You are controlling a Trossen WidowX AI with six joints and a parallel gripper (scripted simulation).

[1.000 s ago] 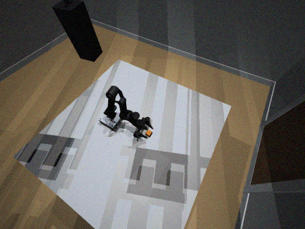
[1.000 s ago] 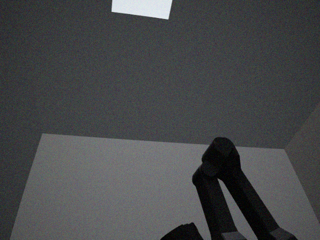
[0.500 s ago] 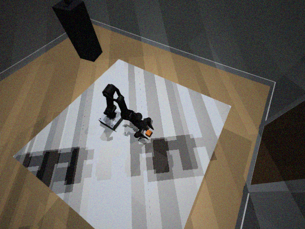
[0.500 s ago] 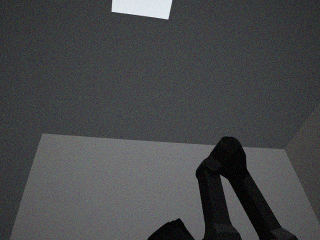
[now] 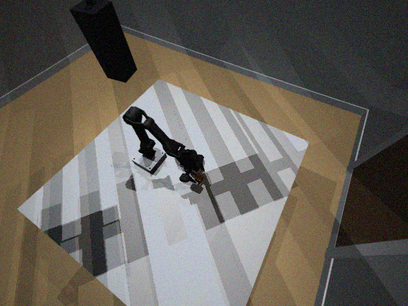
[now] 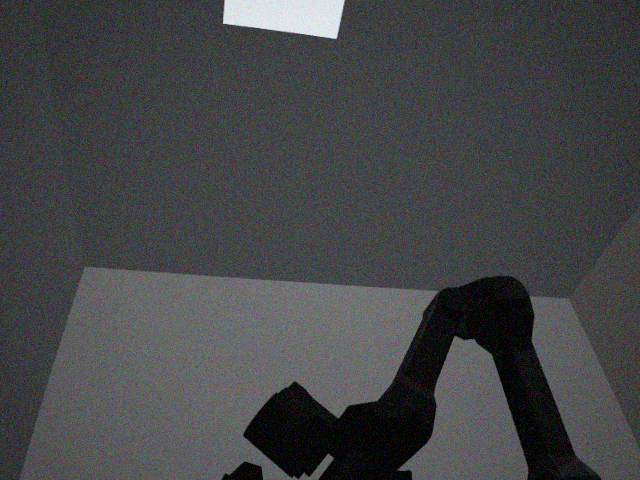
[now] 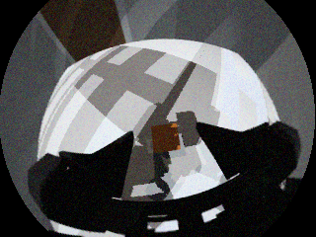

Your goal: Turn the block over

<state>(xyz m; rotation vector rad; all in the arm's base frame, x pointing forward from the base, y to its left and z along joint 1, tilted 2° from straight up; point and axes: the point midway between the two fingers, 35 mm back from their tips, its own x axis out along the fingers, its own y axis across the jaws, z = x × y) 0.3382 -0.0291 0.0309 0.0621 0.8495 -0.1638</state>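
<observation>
My gripper tip is now 3 cm above the orange block and 2 cm past it.
</observation>
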